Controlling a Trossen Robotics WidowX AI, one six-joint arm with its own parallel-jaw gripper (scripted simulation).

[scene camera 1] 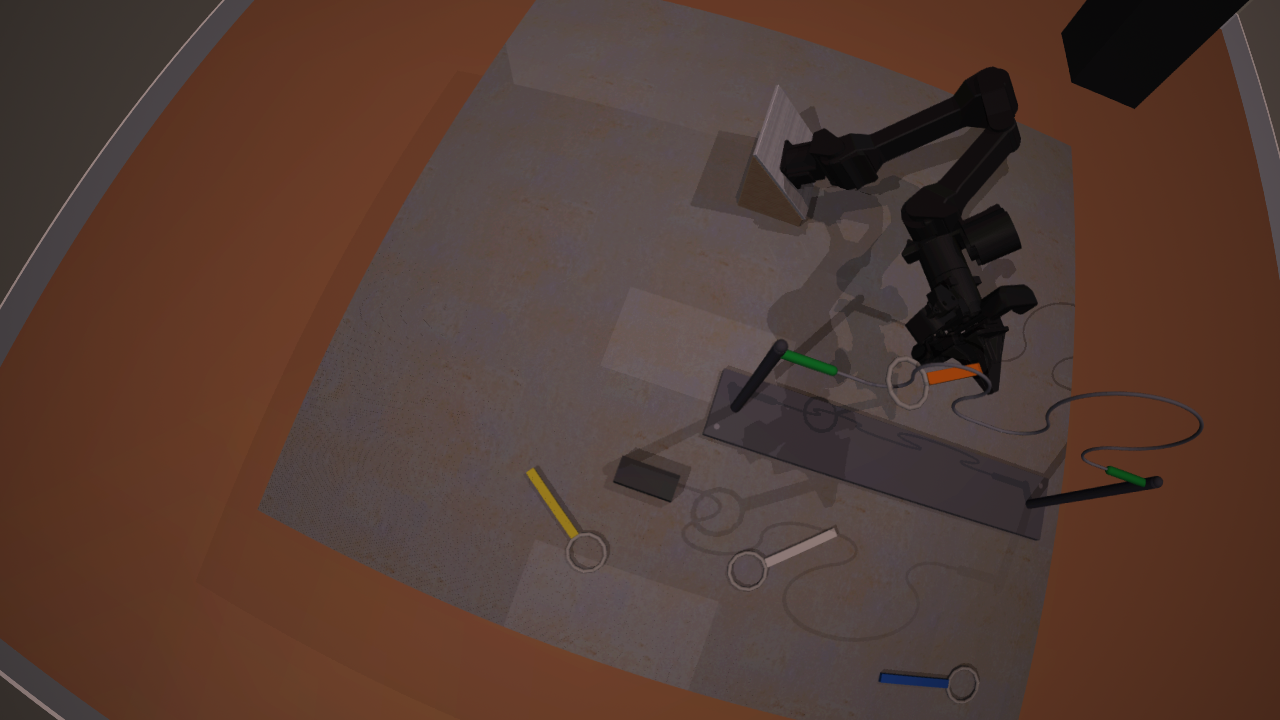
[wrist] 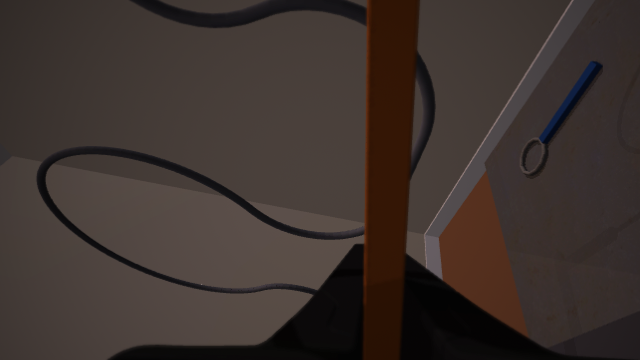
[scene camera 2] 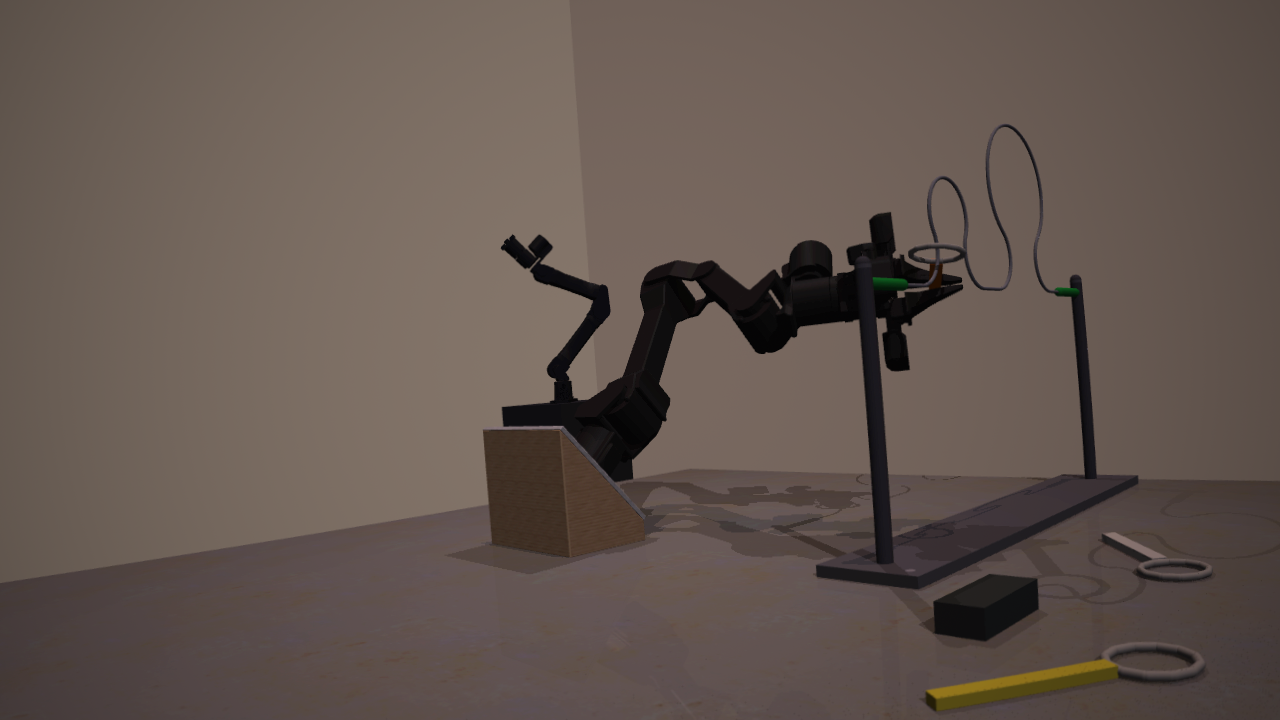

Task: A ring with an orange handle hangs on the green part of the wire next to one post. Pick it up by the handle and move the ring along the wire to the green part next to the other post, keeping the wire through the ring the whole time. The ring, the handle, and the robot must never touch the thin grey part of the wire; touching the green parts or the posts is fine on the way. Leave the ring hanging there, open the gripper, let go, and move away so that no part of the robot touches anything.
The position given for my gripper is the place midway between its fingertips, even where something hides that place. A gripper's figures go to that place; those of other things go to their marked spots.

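White ring (scene camera 1: 771, 560) at 91 cm from the lens; black block (scene camera 1: 632, 474) at 88 cm from the lens; my gripper (scene camera 1: 992, 393) at 77 cm from the lens. Of the things named here, my gripper is the nearest to the lens.
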